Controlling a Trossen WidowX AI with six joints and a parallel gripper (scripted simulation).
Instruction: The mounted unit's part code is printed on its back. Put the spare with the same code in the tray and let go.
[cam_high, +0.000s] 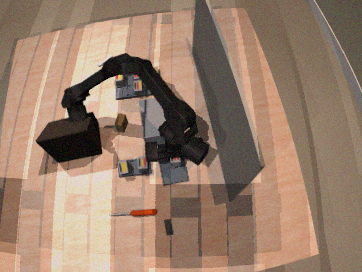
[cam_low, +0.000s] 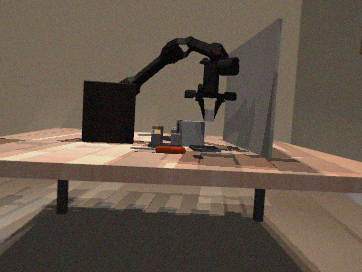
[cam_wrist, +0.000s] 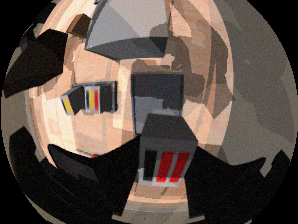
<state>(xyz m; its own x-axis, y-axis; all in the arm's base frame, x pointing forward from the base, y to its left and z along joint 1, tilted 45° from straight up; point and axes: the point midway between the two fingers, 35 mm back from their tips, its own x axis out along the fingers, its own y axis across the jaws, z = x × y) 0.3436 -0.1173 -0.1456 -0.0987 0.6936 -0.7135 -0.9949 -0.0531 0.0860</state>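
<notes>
My gripper tip is 110 mm above the flat dark tray and 10 mm past it. From my gripper tip the other things lie so: grey box-shaped unit: 190 mm to the left, 60 mm below, 60 mm behind; holder: 150 mm behind, 110 mm below, 20 mm to the left; dark hex key: 220 mm to the right, 110 mm below, 50 mm behind.
</notes>
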